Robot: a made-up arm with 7 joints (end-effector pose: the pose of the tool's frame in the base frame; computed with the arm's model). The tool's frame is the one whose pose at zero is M. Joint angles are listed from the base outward.
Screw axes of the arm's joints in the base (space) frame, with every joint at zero. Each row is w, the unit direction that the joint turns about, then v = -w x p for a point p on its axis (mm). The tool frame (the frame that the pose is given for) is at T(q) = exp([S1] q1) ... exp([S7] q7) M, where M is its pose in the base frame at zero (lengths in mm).
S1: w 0 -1 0 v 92.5 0 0
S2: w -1 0 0 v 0 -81 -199.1
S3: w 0 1 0 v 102.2 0 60.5
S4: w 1 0 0 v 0 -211.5 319.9
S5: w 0 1 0 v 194.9 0 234.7
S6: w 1 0 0 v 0 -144.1 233.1
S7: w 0 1 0 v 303.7 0 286.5
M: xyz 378.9 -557.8 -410.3 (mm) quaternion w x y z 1 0 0 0
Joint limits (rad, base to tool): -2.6..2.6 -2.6..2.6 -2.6..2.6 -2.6..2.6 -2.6..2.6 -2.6..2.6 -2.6..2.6
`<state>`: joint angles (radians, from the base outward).
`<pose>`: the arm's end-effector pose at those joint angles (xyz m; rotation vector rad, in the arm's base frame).
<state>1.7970 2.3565 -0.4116 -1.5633 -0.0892 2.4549 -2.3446</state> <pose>-0.6054 -0.3893 0.4392 1.5451 1.7507 -0.9911</pose>
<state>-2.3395 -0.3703 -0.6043 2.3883 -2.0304 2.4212 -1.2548</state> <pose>-0.3458 -0.6925 0.1536 0.1627 2.6412 0.5693</pose>
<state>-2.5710 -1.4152 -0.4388 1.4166 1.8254 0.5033 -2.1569</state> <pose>-0.2829 0.2199 0.1370 0.2018 0.5869 -2.9355</pose>
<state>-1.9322 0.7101 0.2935 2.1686 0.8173 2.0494 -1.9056</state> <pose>-0.0234 -0.2544 -0.1367 1.3789 -0.7420 2.1917</pose>
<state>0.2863 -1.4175 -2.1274 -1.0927 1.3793 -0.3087 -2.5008</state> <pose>-0.1114 -0.2645 -0.1791 -0.7625 -1.5560 -1.8670</pose>
